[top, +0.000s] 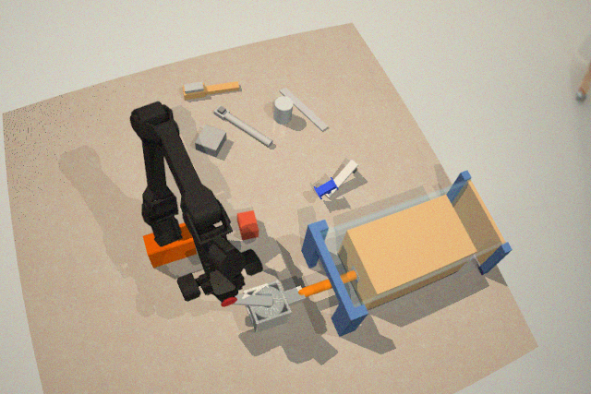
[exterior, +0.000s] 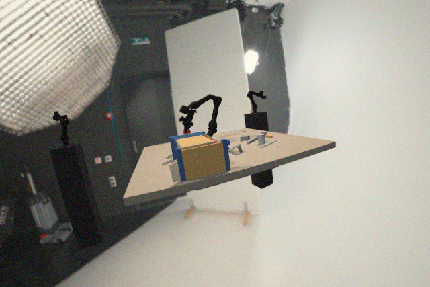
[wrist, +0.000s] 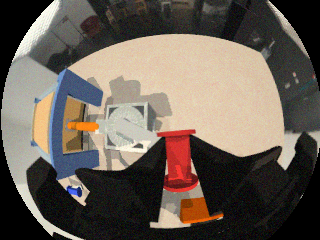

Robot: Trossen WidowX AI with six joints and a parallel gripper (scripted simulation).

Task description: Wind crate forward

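My gripper tip is 40 mm above the red-knobbed winch handle and 30 mm short of it. Also, from my gripper tip: hand winch 110 mm below, 70 mm ahead, 40 mm to the right; blue steel frame 250 mm ahead, 50 mm to the right, 40 mm below; red knob 20 mm to the left, 10 mm below.
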